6 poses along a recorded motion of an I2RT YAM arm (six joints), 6.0 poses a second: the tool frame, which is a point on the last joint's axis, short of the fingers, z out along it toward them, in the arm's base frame.
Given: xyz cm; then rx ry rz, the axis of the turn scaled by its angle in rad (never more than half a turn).
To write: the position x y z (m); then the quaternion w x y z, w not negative. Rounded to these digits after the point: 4 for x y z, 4 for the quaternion.
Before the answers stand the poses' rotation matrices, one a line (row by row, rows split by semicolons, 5 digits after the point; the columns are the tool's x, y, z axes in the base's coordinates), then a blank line. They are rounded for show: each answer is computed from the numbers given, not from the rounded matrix.
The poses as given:
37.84, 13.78, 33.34, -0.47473, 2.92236, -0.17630
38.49, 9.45, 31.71, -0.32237, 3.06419, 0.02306
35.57, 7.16, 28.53, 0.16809, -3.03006, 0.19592
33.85, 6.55, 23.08, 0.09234, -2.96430, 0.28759
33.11, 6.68, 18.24, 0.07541, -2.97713, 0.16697
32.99, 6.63, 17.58, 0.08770, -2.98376, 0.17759
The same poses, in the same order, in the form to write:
-0.93376 -0.30261 0.19109; -0.32338 0.94214 -0.08826; -0.15333 -0.14421 -0.97760
-0.97630 -0.20836 0.05847; -0.20745 0.97802 0.02119; -0.06160 0.00856 -0.99806
-0.98885 -0.11634 -0.09292; -0.10340 0.98562 -0.13361; 0.10713 -0.12251 -0.98667
-0.98501 -0.07682 -0.15446; -0.04570 0.97958 -0.19578; 0.16635 -0.18579 -0.96841
-0.98614 -0.05900 -0.15505; -0.04130 0.99250 -0.11504; 0.16068 -0.10704 -0.98119
-0.98687 -0.06714 -0.14690; -0.04924 0.99128 -0.12226; 0.15382 -0.11342 -0.98157

0.3784, 0.1378, 0.3334, 0.0877, -0.1594, 0.9815, -0.0592
0.3849, 0.0945, 0.3171, 0.0302, -0.1046, 0.9940, 0.0075
0.3557, 0.0716, 0.2853, 0.0503, 0.0552, -0.9951, 0.0643
0.3385, 0.0655, 0.2308, 0.0809, 0.0309, -0.9916, 0.0962
0.3311, 0.0668, 0.1824, 0.0793, 0.0252, -0.9950, 0.0558
0.3299, 0.0663, 0.1758, 0.0756, 0.0292, -0.9950, 0.0592

